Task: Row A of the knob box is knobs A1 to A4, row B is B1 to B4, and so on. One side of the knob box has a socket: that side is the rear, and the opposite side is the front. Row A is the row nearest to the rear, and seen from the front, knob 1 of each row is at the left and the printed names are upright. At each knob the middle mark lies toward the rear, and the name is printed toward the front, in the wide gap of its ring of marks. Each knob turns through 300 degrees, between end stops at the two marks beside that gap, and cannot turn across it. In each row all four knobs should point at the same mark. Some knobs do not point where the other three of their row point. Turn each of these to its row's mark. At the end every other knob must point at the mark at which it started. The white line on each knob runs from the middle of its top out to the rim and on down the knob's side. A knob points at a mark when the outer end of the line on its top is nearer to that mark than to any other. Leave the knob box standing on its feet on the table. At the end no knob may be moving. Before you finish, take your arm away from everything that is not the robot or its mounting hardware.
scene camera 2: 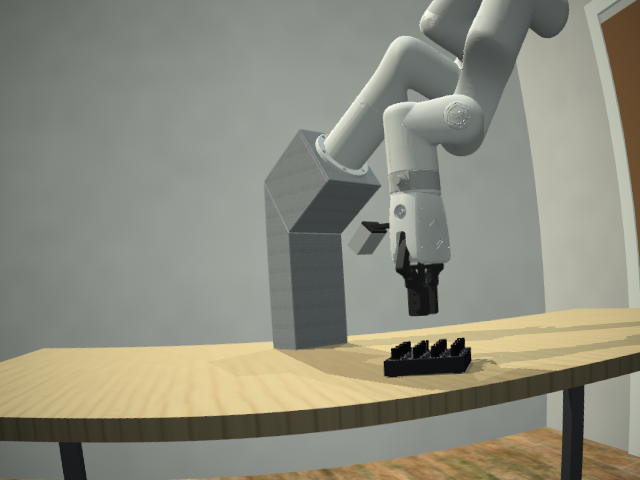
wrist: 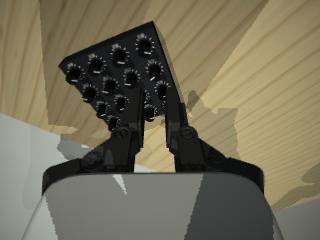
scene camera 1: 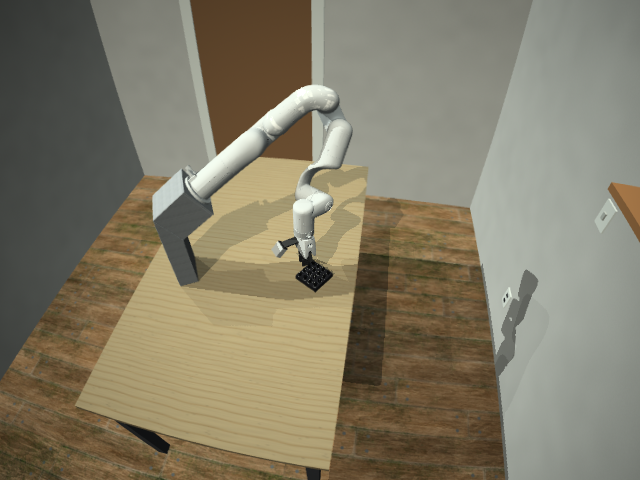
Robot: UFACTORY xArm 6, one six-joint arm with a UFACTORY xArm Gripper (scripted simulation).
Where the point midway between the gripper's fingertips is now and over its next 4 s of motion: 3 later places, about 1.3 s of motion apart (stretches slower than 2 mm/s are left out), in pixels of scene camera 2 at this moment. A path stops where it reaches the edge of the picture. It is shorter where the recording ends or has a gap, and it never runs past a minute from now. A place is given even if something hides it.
The gripper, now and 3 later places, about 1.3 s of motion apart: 423, 314; 423, 308; 424, 317; 424, 338
